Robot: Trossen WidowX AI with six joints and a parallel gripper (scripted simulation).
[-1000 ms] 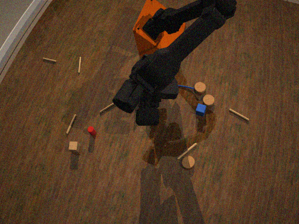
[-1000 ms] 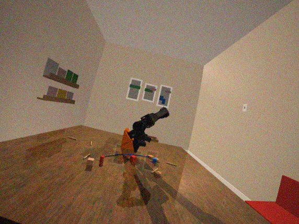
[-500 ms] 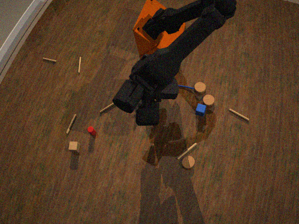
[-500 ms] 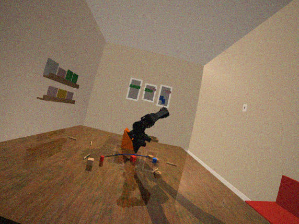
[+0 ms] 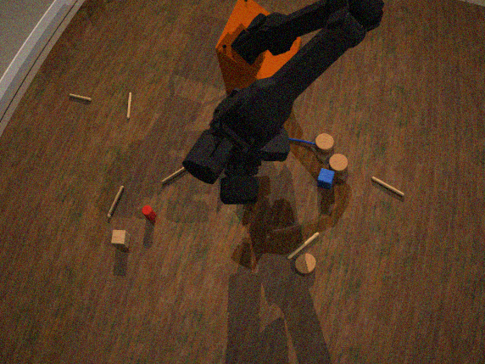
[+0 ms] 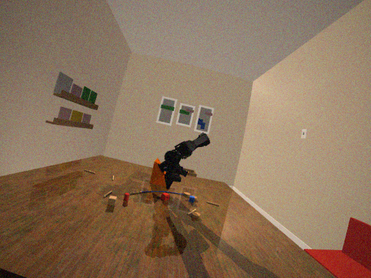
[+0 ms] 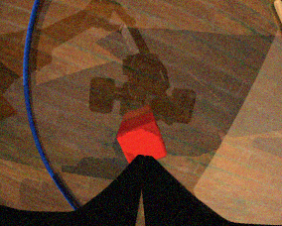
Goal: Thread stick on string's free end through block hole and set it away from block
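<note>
Right now the red cube is 40 mm below my gripper tip. From my gripper tip the other things lie so: thin wooden stick 150 mm to the right, 60 mm below, 10 mm ahead; then blue cube 140 mm to the left, 70 mm behind, 40 mm below; then round wooden button 150 mm behind, 110 mm to the left, 50 mm below.
</note>
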